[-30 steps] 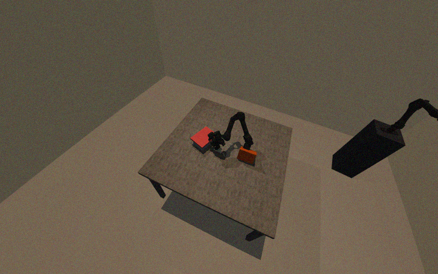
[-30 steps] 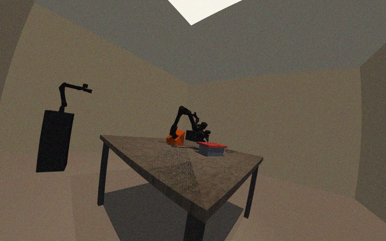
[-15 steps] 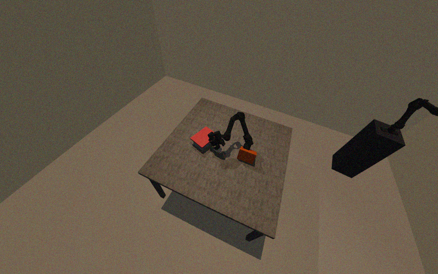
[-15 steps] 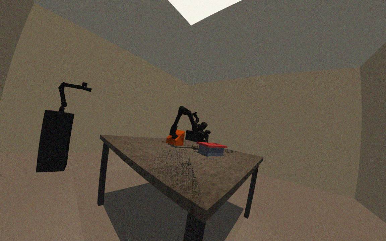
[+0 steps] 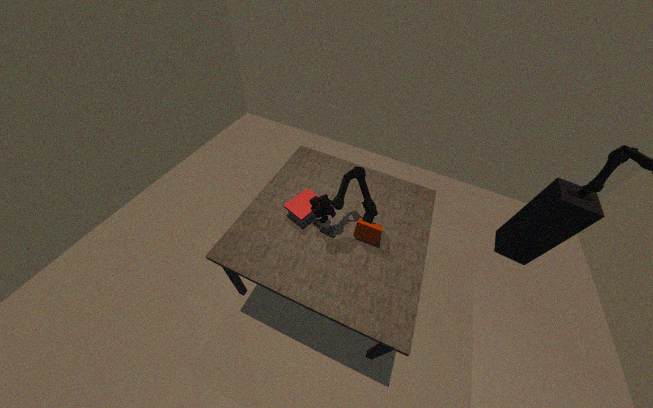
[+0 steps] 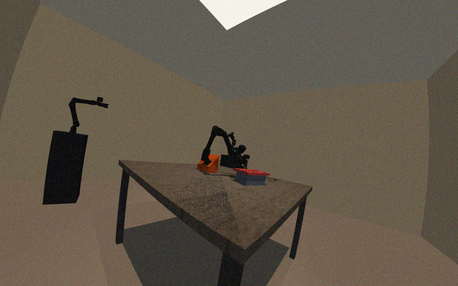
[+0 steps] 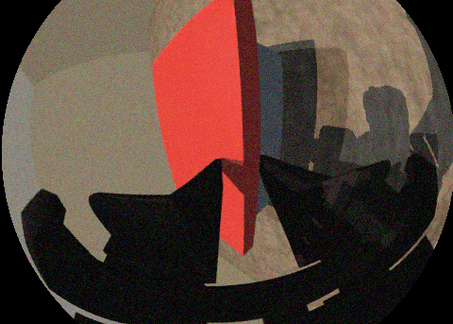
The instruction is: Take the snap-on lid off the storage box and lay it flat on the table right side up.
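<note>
My gripper tip is 7 cm short of the lid and 1 cm to the left of it. Also, from my gripper tip: blue-grey storage box: 7 cm ahead, 4 cm below, 1 cm to the right.
</note>
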